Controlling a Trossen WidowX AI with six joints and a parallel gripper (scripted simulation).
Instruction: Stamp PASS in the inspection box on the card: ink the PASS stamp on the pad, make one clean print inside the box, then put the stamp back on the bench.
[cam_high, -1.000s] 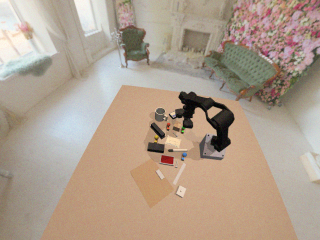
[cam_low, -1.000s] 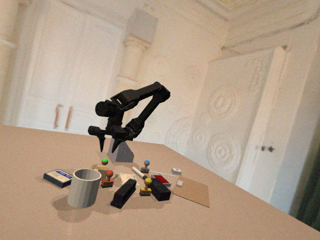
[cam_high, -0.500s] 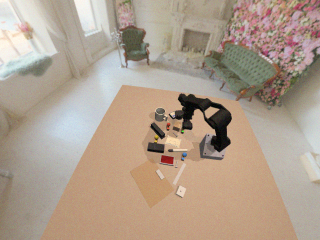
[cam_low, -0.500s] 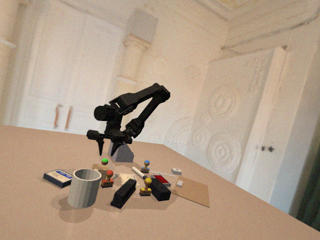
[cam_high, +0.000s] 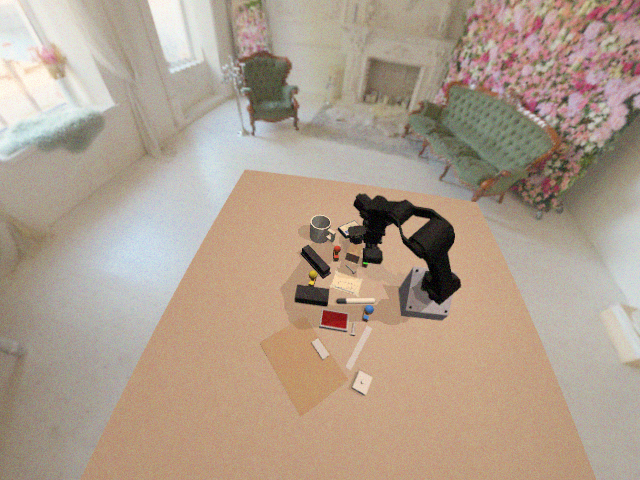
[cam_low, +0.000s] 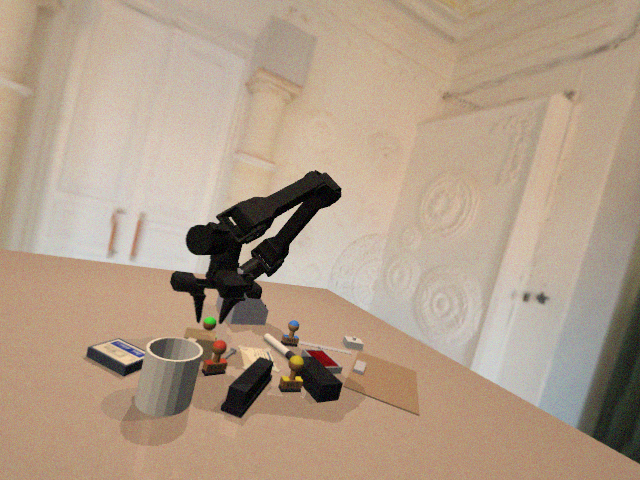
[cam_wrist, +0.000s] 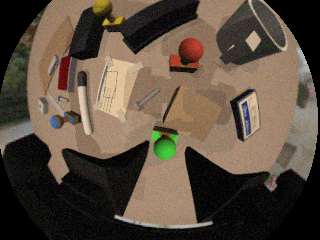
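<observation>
Now: gripper tip 30 mm above the green-knobbed stamp. Also, from my gripper tip: cream card: 60 mm ahead, 110 mm to the left, 60 mm below; then red-knobbed stamp: 110 mm ahead, 30 mm below; then wooden block: 40 mm ahead, 20 mm to the right, 30 mm below.
</observation>
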